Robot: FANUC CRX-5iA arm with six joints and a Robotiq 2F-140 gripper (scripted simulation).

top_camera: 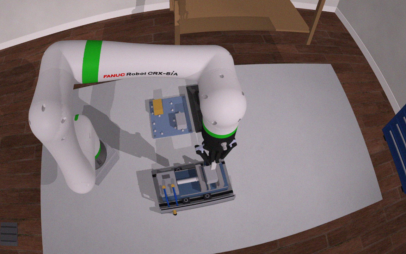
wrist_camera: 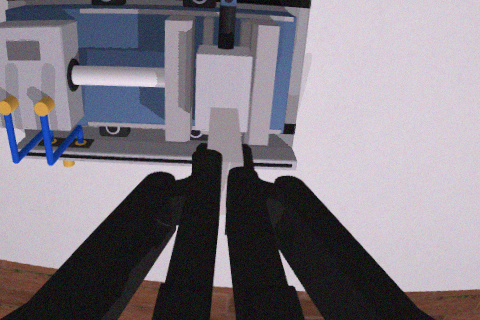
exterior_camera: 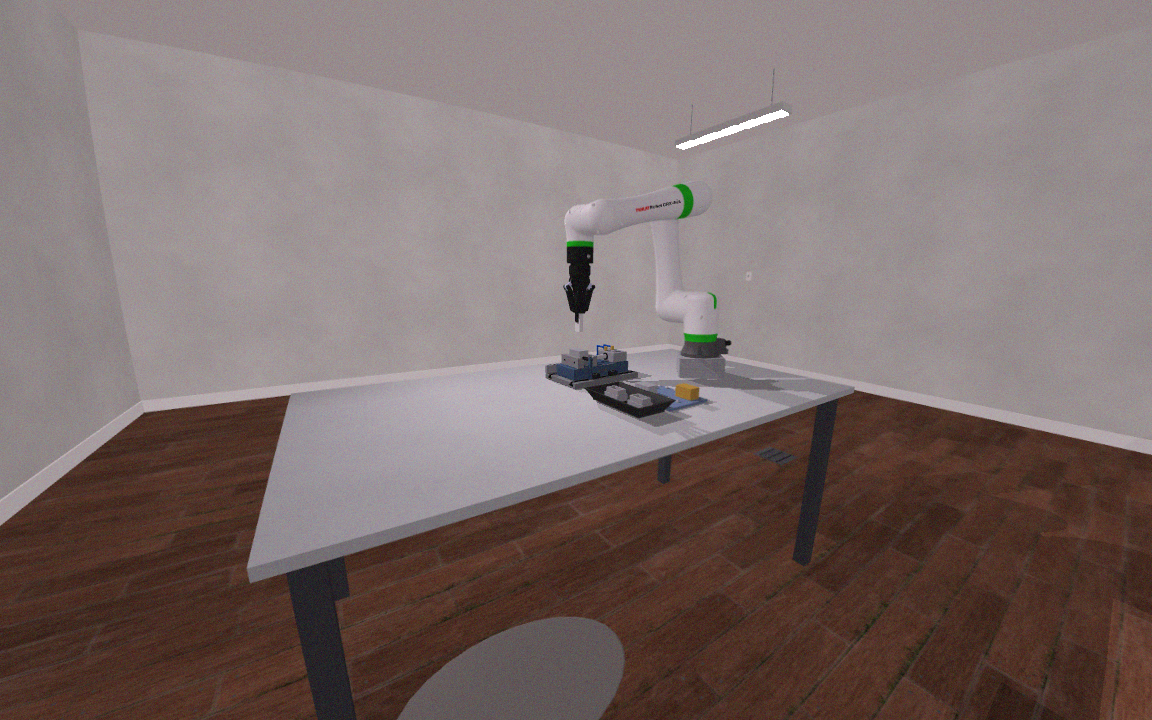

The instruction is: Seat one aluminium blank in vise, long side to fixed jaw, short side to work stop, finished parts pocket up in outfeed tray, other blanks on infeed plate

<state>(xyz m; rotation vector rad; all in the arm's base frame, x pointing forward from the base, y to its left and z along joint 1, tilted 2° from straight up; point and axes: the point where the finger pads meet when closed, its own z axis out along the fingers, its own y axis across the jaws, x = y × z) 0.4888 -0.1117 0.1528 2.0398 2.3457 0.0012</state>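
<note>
Right now my hand is 10 mm past the dark work stop rod, 50 mm to the right of it and 120 mm above it. Round my hand: fixed jaw: 30 mm ahead, 140 mm below; white piston rod: 90 mm behind, 10 mm to the right, 140 mm below; moving jaw: 40 mm behind, 140 mm below.
</note>
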